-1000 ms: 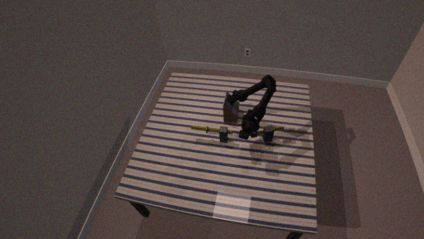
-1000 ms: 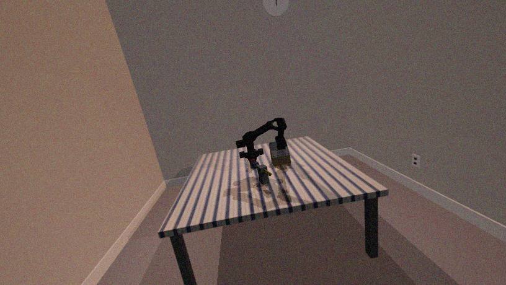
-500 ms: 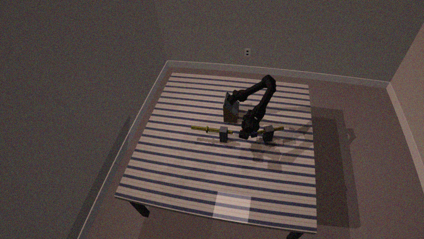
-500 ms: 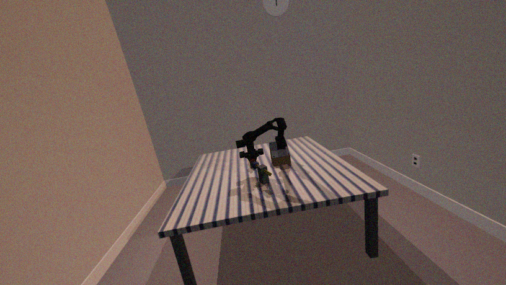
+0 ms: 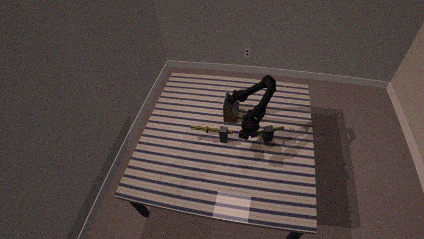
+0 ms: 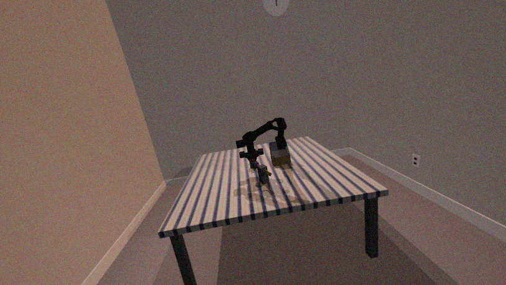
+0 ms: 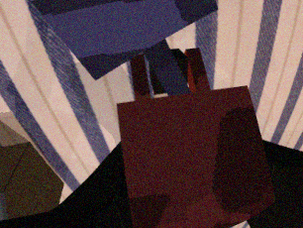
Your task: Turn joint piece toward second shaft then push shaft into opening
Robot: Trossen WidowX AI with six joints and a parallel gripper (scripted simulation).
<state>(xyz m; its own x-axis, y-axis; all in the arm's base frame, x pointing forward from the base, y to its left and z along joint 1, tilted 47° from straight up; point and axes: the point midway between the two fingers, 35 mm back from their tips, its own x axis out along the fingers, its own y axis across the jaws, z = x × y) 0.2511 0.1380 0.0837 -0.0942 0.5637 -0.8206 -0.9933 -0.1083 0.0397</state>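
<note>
My gripper tip is now 3 cm below the red square joint piece and 2 cm to the right of it.
</note>
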